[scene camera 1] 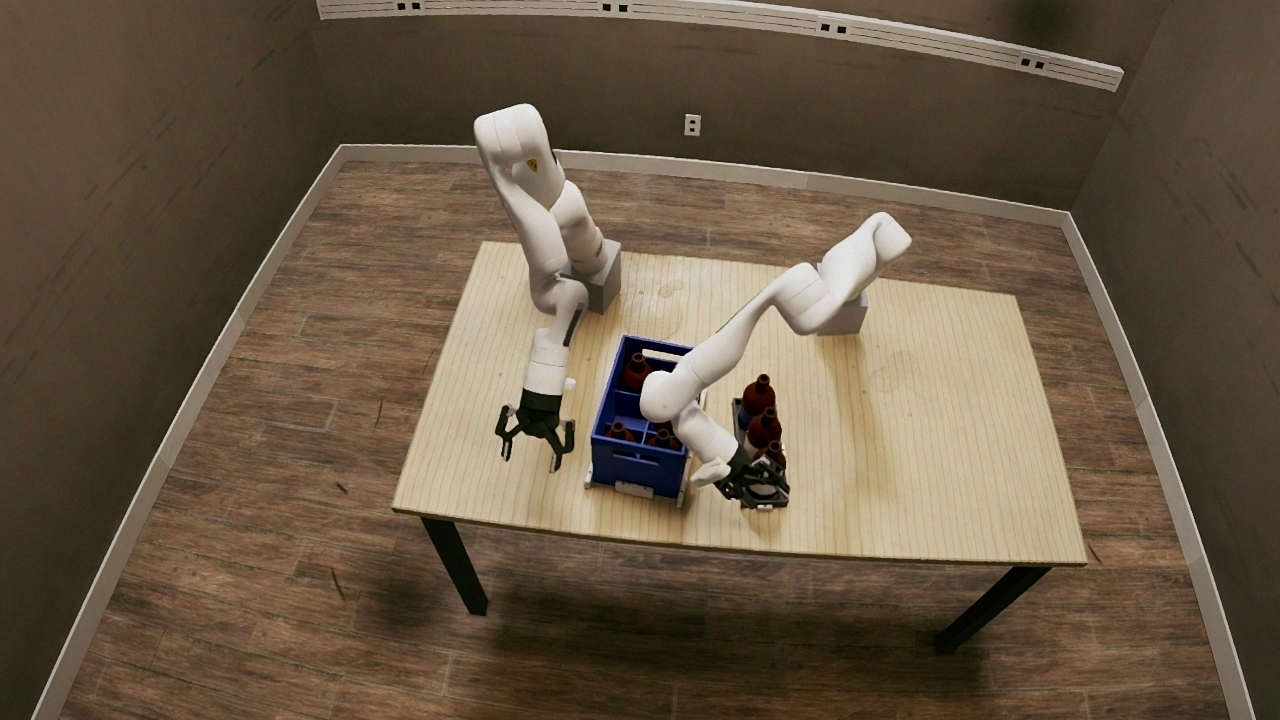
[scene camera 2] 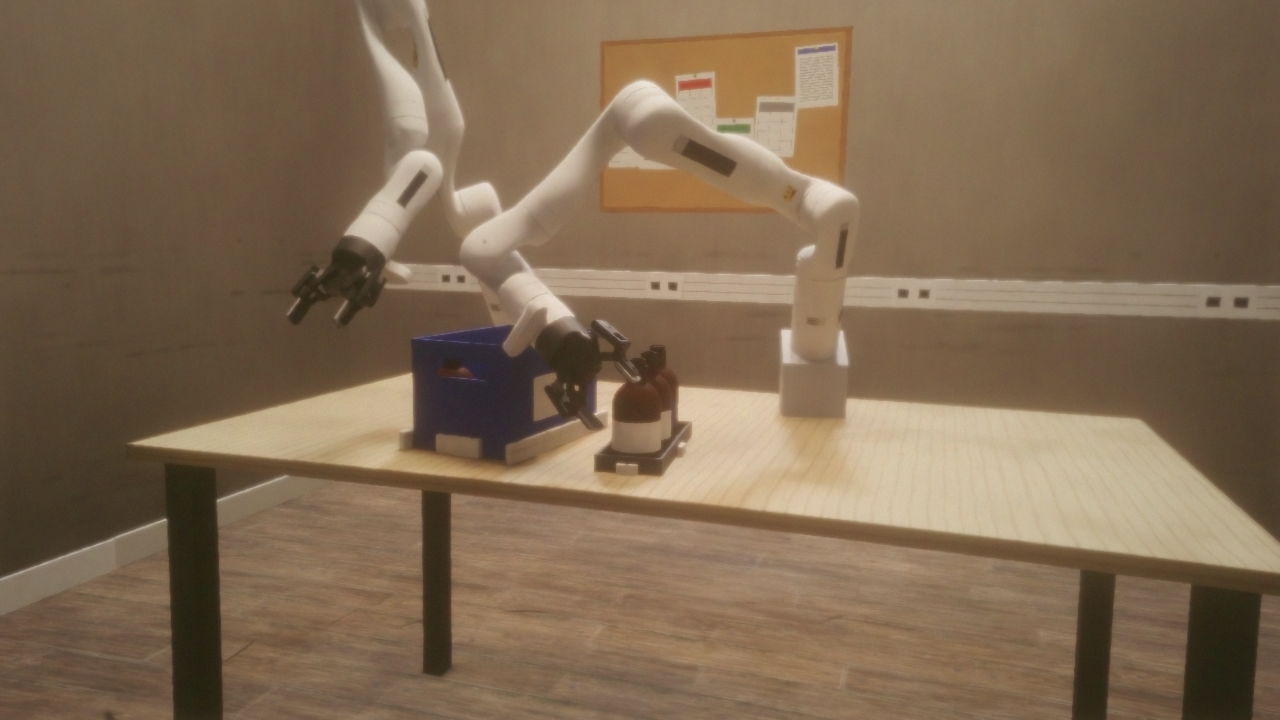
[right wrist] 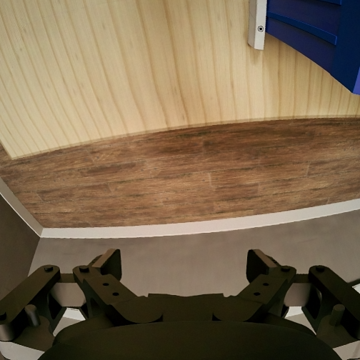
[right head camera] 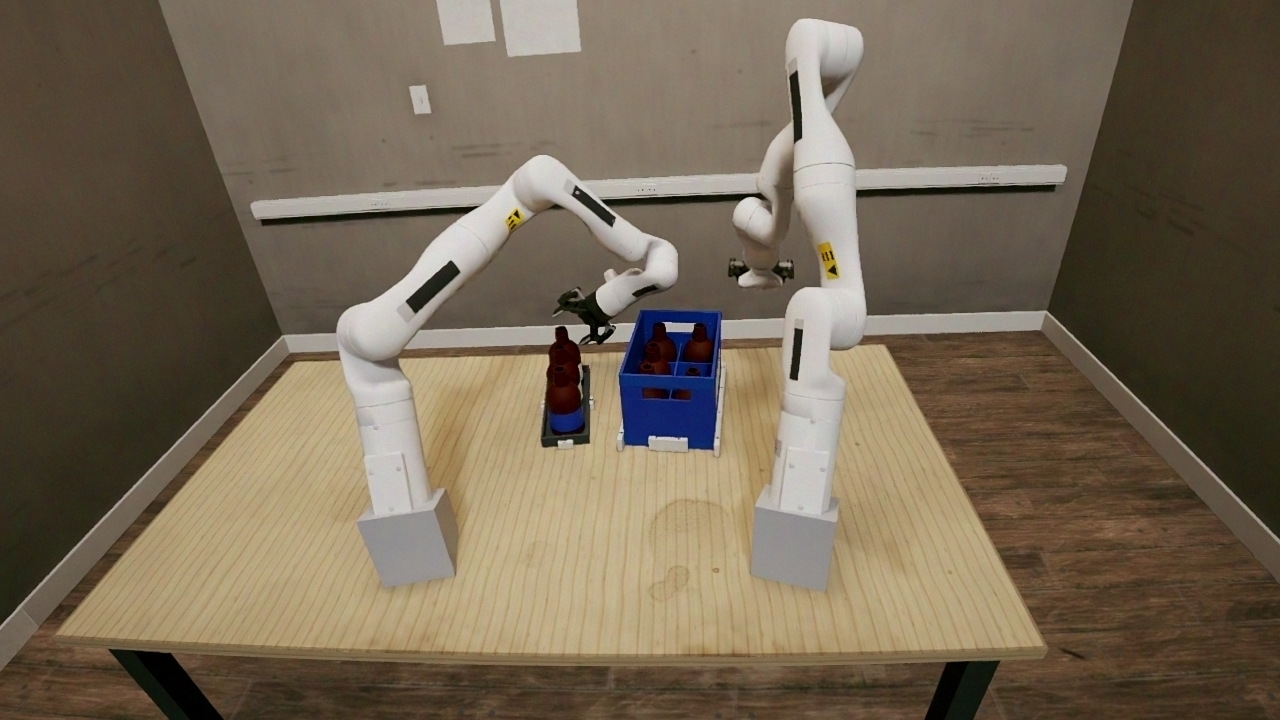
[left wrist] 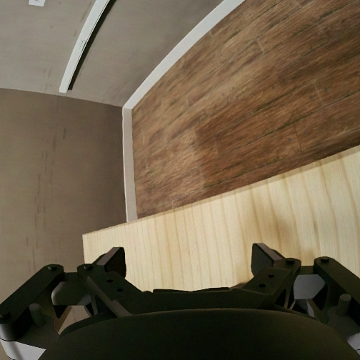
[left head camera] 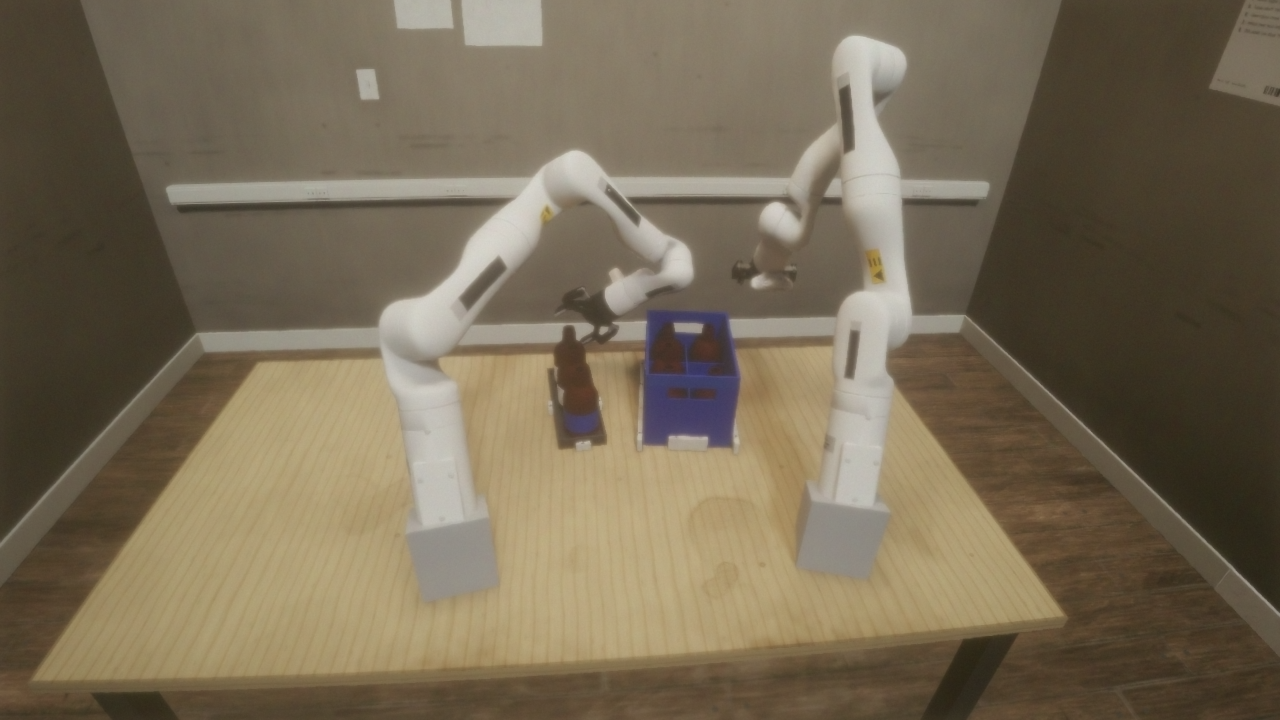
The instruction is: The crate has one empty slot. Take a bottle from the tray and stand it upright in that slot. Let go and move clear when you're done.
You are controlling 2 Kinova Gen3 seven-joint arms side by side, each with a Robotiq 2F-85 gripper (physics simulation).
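Frame: origin at the left arm's base, x ahead, y left, z up, level; centimetres.
Seen in the pictures: left gripper, fingertip midpoint: point(scene camera 1: 771, 500) point(scene camera 2: 617, 405) point(right head camera: 567, 328); right gripper, fingertip midpoint: point(scene camera 1: 529, 466) point(scene camera 2: 314, 323); left arm's base at its link origin: point(scene camera 2: 813, 346) point(right head camera: 403, 503) point(left head camera: 447, 512); right arm's base at its link origin: point(scene camera 1: 590, 257) point(right head camera: 798, 502) point(left head camera: 845, 495).
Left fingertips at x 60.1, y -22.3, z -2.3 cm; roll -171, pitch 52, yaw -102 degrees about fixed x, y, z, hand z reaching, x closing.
Offsets run from my left fingertips to a thing's top centre. "*": to the spot under its first point. Level surfaces: height alone.
The blue crate {dx -20.5, dy -24.6, dz +6.8 cm} point(left head camera: 689, 416) point(right head camera: 666, 416) point(scene camera 1: 635, 474) point(scene camera 2: 429, 411) holds several brown bottles. Its empty slot {* dx -25.5, dy -29.0, dz -6.5 cm} point(scene camera 1: 630, 408) is the middle one of the left column in scene camera 1. The dark tray {dx -17.7, dy -0.1, dz -8.2 cm} point(right head camera: 586, 385) point(scene camera 2: 662, 463) holds three upright brown bottles in a row: the near one {dx -26.4, dy -0.9, dz +5.3 cm} point(right head camera: 563, 398) has a blue label, the far one {dx -9.3, dy +0.3, dz +5.3 cm} point(scene camera 2: 637, 416) a white label. My left gripper point(left head camera: 573, 325) point(right head camera: 571, 327) point(scene camera 2: 617, 403) point(left wrist: 188, 260) is open, tilted and empty, close beside the far bottle's top. My right gripper point(scene camera 1: 530, 463) point(scene camera 2: 317, 322) point(right wrist: 183, 264) is open and empty, raised beside the crate.
White blocks point(left head camera: 687, 442) point(scene camera 2: 458, 445) stand around the crate's base on the wooden table {dz -10.7 cm} point(left head camera: 554, 573) point(right head camera: 554, 573). The left forearm point(scene camera 1: 707, 367) passes over part of the crate in scene camera 1. The table's edge point(scene camera 2: 742, 512) lies beyond the tray and crate from the arm bases.
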